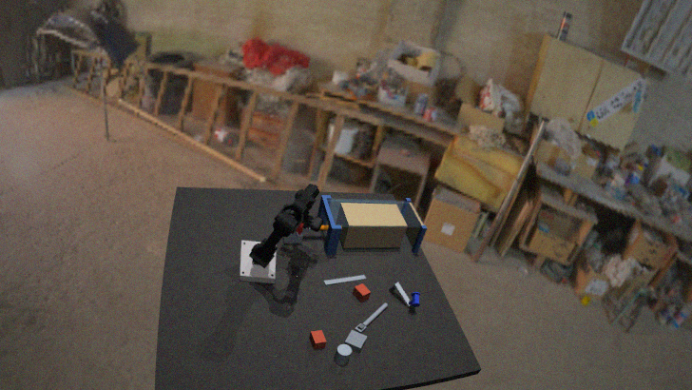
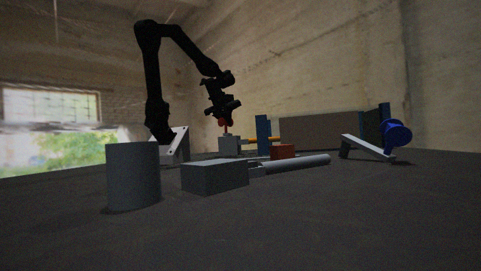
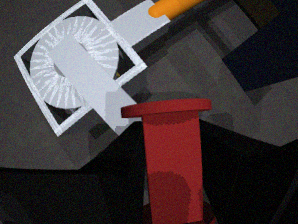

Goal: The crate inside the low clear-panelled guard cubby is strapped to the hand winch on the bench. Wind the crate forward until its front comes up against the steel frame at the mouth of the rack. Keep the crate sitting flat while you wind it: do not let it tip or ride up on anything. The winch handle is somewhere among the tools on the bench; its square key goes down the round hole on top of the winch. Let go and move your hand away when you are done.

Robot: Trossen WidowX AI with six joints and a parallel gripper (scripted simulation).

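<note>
Now: the grey winch 10 cm below my gripper tip, 7 cm to the left of it and 5 cm behind it. The rest, counted from my gripper tip: red knob: 2 cm to the right, 1 cm behind; grey bar: 21 cm ahead, 19 cm to the right, 13 cm below; clear-panelled cubby: 36 cm ahead, 14 cm to the left, 2 cm below.
</note>
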